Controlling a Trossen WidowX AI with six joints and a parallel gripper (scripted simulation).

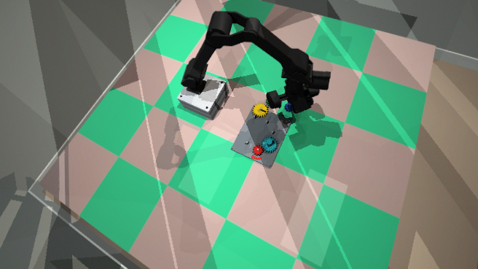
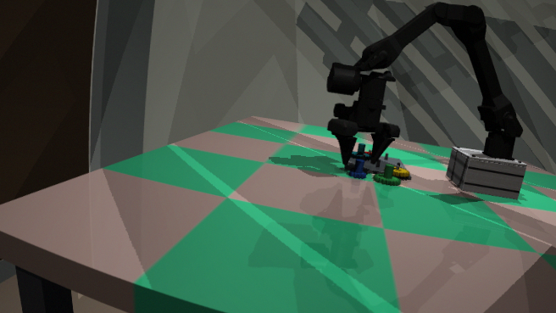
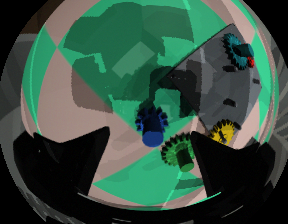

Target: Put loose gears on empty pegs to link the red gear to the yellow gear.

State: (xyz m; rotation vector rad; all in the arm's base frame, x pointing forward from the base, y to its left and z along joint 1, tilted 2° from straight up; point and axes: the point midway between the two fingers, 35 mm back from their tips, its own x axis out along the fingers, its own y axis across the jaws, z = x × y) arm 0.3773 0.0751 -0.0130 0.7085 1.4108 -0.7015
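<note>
My gripper tip is now 1 cm above the blue gear. From my gripper tip the other things lie so: green gear: 7 cm behind, 1 cm to the left, 1 cm below; then yellow gear: 11 cm behind, 6 cm to the right, 1 cm below; then teal gear: 18 cm to the right, 2 cm behind, 1 cm below.
</note>
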